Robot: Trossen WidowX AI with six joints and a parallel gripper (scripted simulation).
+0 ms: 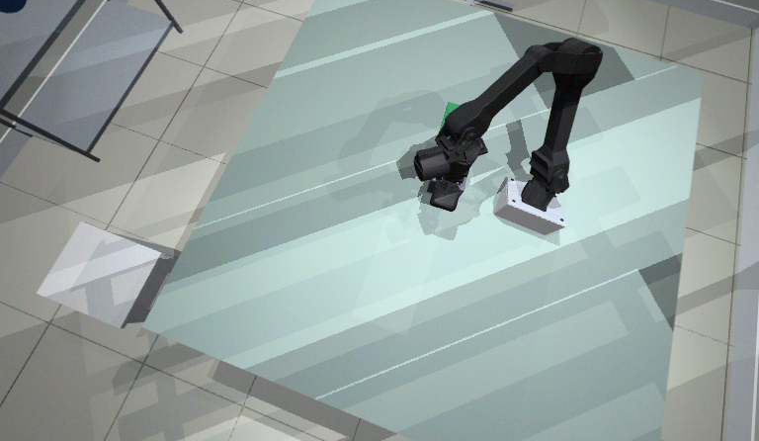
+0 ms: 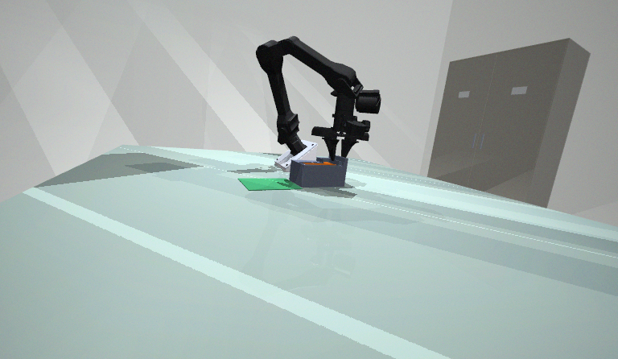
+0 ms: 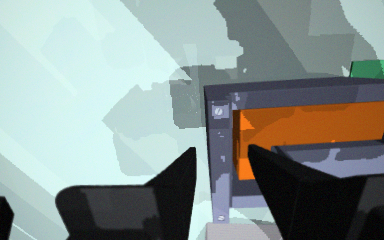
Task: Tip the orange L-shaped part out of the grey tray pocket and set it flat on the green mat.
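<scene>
Now: the orange L-shaped part 1 cm ahead of my gripper tip, 5 cm to the right of it and 3 cm below it. Round my gripper tip: green mat: 3 cm ahead, 22 cm to the right, 9 cm below.
</scene>
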